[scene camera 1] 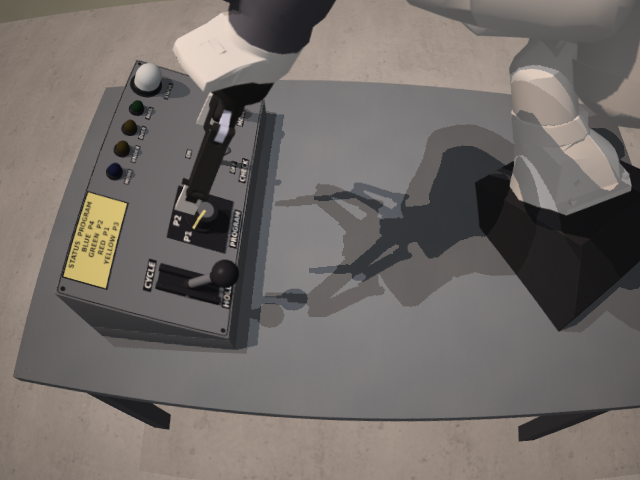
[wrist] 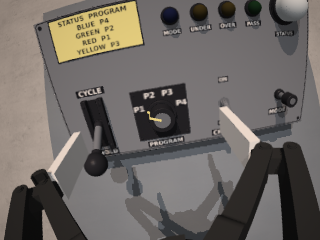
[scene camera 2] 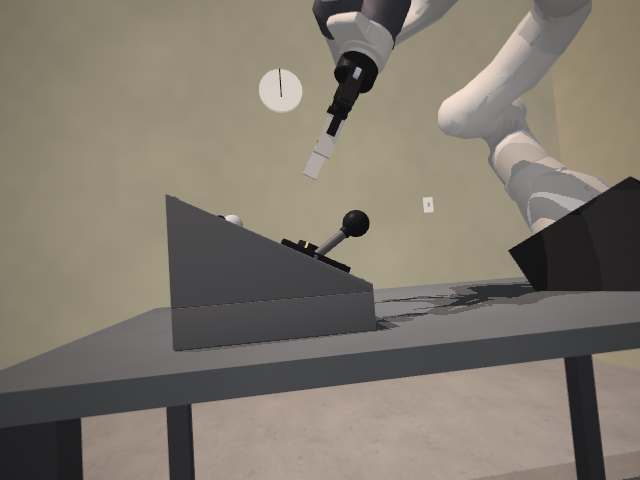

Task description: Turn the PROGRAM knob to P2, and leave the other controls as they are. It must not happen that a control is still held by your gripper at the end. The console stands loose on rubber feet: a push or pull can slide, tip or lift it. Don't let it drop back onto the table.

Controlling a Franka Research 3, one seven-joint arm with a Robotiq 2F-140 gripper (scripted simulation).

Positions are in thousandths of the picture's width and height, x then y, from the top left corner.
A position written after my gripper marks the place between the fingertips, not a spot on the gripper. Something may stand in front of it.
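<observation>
I can see my gripper in the wrist view (470, 552). My gripper is visible to me in scene camera 1 (305, 343) too, and likewise in scene camera 2 (491, 347).
</observation>
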